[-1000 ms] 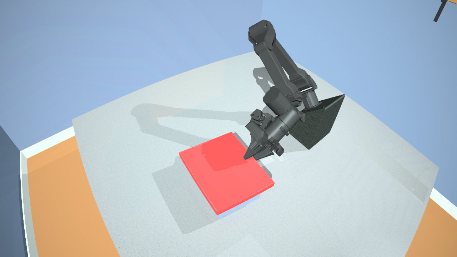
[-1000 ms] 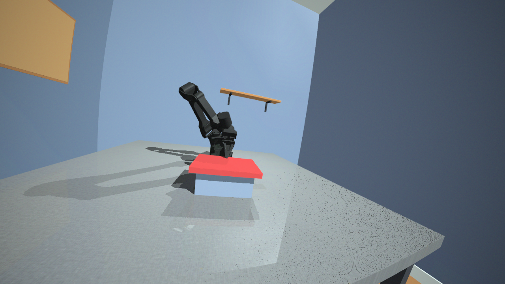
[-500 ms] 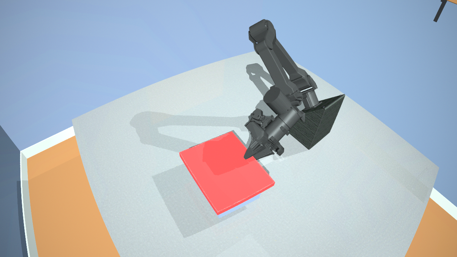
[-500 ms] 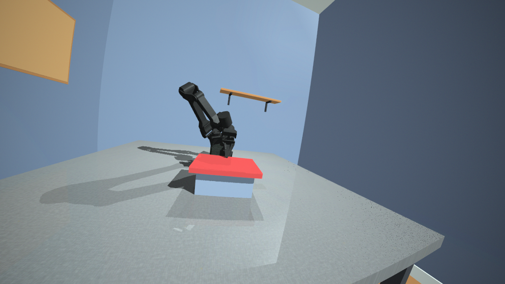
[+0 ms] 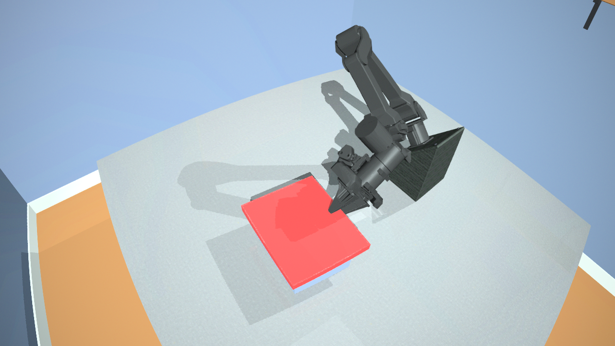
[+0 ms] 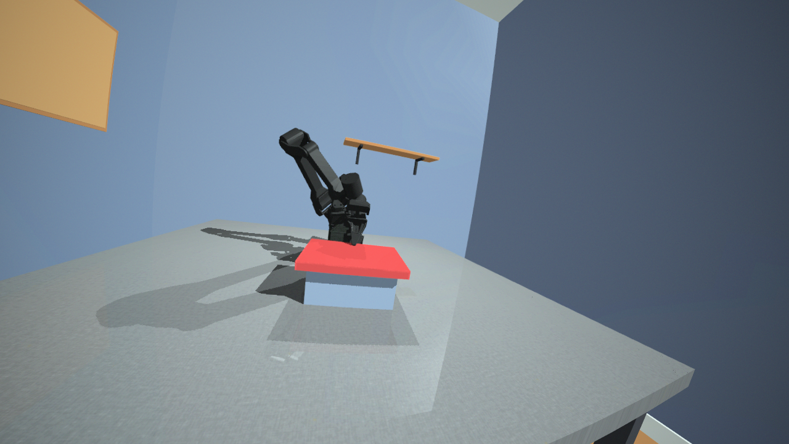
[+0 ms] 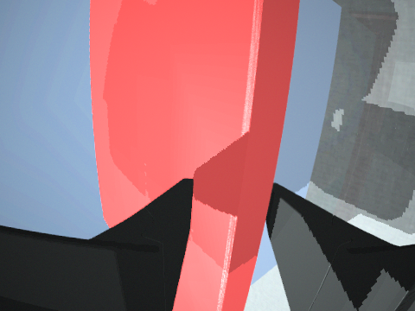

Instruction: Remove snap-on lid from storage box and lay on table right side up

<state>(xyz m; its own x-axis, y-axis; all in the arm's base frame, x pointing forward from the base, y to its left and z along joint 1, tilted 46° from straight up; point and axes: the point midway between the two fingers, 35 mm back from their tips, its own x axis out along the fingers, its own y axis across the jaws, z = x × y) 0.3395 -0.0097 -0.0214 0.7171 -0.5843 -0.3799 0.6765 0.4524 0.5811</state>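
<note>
Now: the red lid 80 mm ahead of my gripper tip and 10 mm to the right of it. Round my gripper tip: pale blue storage box (80 mm ahead, 10 mm to the right, 50 mm below).
</note>
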